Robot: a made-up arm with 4 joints. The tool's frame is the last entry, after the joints. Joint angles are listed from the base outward. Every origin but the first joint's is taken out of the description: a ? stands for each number. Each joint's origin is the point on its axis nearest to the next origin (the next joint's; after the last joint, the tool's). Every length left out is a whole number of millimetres.
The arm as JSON. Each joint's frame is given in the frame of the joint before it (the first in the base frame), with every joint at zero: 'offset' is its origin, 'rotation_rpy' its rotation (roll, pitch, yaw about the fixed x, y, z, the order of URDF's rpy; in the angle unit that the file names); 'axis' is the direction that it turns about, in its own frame. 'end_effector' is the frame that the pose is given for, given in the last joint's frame.
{
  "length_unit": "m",
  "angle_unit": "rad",
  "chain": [
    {
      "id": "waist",
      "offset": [
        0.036,
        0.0,
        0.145
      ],
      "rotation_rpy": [
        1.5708,
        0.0,
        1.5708
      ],
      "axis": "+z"
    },
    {
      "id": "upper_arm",
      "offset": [
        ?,
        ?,
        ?
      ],
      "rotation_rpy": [
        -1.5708,
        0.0,
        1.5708
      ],
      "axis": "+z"
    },
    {
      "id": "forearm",
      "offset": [
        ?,
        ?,
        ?
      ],
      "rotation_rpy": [
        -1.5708,
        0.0,
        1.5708
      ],
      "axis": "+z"
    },
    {
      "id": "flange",
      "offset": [
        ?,
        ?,
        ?
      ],
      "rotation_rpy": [
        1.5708,
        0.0,
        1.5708
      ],
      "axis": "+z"
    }
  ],
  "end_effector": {
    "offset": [
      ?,
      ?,
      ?
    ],
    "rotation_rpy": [
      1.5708,
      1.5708,
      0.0
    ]
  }
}
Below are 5 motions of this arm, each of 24 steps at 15 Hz.
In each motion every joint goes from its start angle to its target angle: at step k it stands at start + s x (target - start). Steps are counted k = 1, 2, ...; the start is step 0. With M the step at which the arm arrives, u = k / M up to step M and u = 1 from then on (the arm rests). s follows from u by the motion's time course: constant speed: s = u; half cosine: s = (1 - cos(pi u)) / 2; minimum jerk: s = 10 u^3 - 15 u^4 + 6 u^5.
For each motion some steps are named. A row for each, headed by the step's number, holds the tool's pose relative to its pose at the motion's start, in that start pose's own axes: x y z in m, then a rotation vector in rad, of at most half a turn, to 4 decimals.
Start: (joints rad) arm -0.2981 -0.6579 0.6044 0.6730
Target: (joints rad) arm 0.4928 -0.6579 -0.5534 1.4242
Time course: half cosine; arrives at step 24
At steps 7, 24:
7: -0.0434 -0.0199 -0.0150 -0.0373 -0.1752 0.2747
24: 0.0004 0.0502 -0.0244 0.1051 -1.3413 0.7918

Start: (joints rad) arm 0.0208 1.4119 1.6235 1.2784
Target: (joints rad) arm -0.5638 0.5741 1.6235 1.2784
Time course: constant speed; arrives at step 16
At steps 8, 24:
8: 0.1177 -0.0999 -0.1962 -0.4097 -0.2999 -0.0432
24: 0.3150 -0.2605 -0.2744 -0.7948 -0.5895 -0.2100

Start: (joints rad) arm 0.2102 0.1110 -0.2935 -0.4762
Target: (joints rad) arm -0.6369 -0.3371 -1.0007 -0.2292
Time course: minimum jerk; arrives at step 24
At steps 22, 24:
22: -0.2578 -0.1417 0.5695 -0.6521 1.0048 0.2281
24: -0.2581 -0.1408 0.5726 -0.6538 1.0099 0.2283

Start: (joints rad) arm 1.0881 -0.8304 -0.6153 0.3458
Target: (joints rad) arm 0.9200 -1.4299 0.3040 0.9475
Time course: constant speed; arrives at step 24
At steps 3, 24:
3: -0.0212 0.0278 0.0283 -0.0469 0.1146 -0.0949
24: -0.0947 0.1657 0.2616 -0.5026 1.1469 -0.4591

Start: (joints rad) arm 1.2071 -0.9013 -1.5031 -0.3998
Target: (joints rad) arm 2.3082 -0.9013 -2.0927 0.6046
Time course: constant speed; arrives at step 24
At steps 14, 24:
14: 0.2551 -0.2914 -0.0646 -0.5843 -0.3170 0.8950
24: 0.5927 -0.3124 -0.0367 -0.9351 -0.8903 1.4158

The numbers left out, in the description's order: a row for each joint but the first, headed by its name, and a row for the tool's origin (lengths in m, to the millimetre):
upper_arm: -0.14 -0.08 0.0
forearm: -0.392 -0.004 0.0
flange: 0.226 0.05 0.0
tool: 0.108 0.09 0.0

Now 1 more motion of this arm.
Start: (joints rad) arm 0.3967 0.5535 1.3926 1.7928
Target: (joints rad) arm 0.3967 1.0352 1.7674 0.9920
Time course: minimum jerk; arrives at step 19
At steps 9, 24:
9: 0.0188 -0.0146 0.1860 0.5765 0.1710 -0.0135
24: 0.0701 -0.1330 0.3893 1.2756 0.3848 -0.0646

